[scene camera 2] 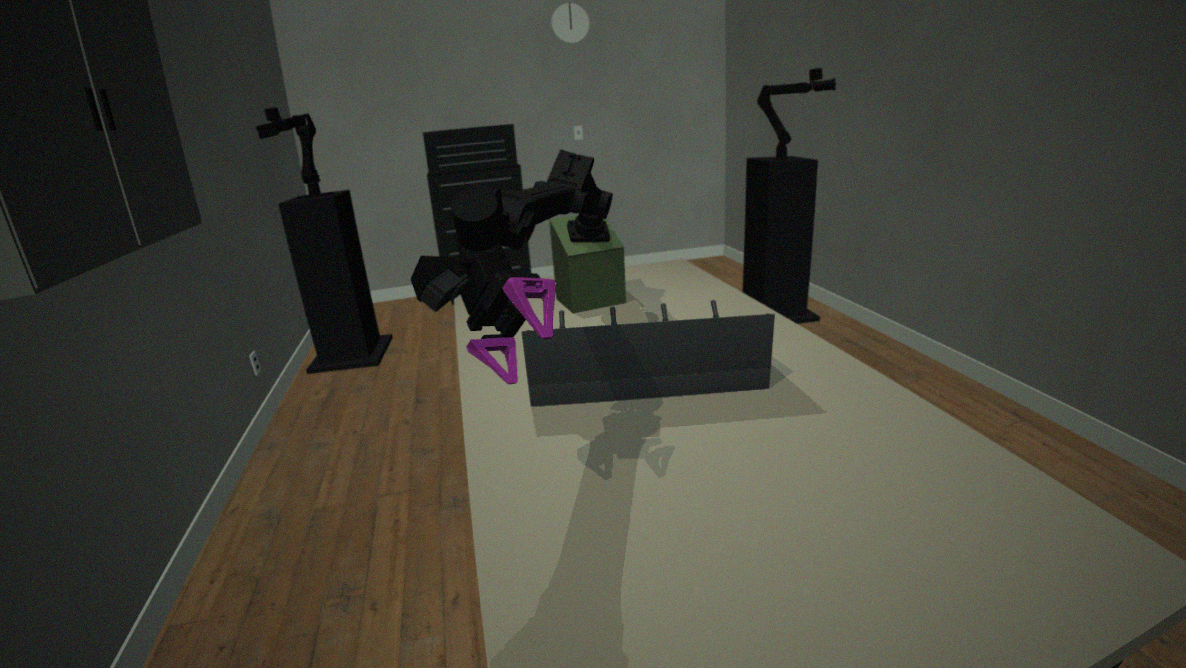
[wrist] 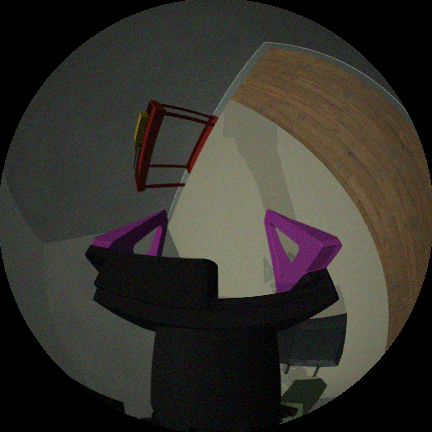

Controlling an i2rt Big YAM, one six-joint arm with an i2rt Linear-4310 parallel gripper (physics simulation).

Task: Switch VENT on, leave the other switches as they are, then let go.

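Pixels of known places: gripper, fingertip midpoint: (scene camera 2: 529, 362) (wrist: 215, 214); arm's base, origin of the base link: (scene camera 2: 588, 233).
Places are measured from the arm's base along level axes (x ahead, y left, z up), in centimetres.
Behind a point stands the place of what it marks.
A dark switch panel (scene camera 2: 680, 356) {x 65.5, y 8.1, z -12.7 cm} (wrist: 314, 340) {x 62.7, y -15.0, z -11.7 cm} stands on the pale mat, seen from its back in the scene view. Several thin levers stick up above its top edge: one at the left (scene camera 2: 561, 319) {x 42.8, y -13.3, z -10.7 cm}, two in the middle (scene camera 2: 613, 316) {x 44.4, y -1.4, z -10.8 cm} (scene camera 2: 663, 312) {x 45.5, y 10.3, z -10.7 cm} and one at the right (scene camera 2: 714, 309) {x 47.2, y 22.3, z -10.8 cm}. No labels show, so I cannot tell which is VENT or how each is set. Two levers (wrist: 287, 369) {x 43.9, y -1.8, z -10.6 cm} (wrist: 317, 370) {x 43.1, y -13.9, z -11.0 cm} show in the wrist view. My gripper (scene camera 2: 530, 358) {x 98.9, y -21.6, z 5.6 cm} (wrist: 215, 214) {x 98.9, y -21.6, z 5.6 cm}, with purple fingers, is wide open and empty, near the panel's left end in the scene view.
The arm's base stands on a green block (scene camera 2: 589, 277) {x 7.9, y -1.5, z -11.7 cm} behind the panel. Black pedestals with small arms stand at left (scene camera 2: 327, 282) and right (scene camera 2: 780, 232). A dark cabinet (scene camera 2: 473, 165) is at the back wall. A red frame (wrist: 151, 145) shows in the wrist view.
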